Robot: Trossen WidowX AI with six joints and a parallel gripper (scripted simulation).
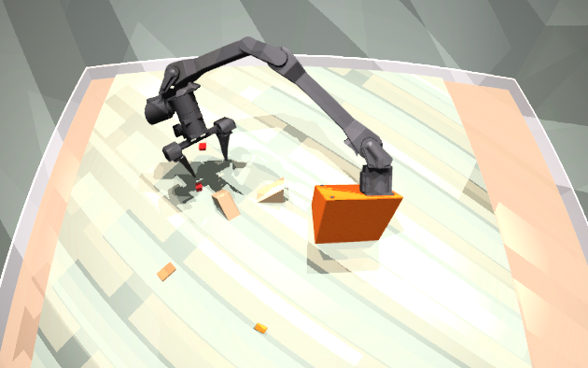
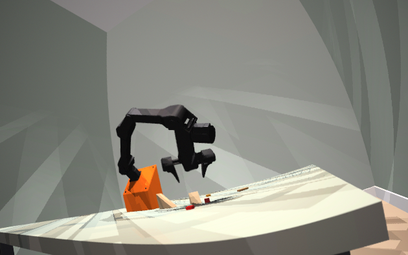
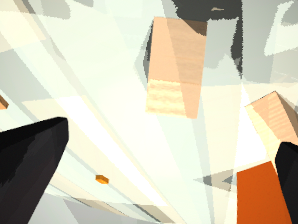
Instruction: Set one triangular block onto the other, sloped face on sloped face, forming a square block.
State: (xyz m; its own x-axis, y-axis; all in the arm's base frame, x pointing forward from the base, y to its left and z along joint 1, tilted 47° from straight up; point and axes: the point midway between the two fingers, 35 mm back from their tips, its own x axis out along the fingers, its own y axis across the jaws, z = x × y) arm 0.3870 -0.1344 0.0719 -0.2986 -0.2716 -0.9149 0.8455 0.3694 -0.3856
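Now: gripper tip 30 mm past the tan triangular block, 50 mm to the right of it and 70 mm above it. Round my gripper tip: small red cube: 40 mm ahead, 90 mm below; small yellow piece: 120 mm behind, 380 mm to the left, 90 mm below; small tan piece: 120 mm ahead, 240 mm to the left, 90 mm below.
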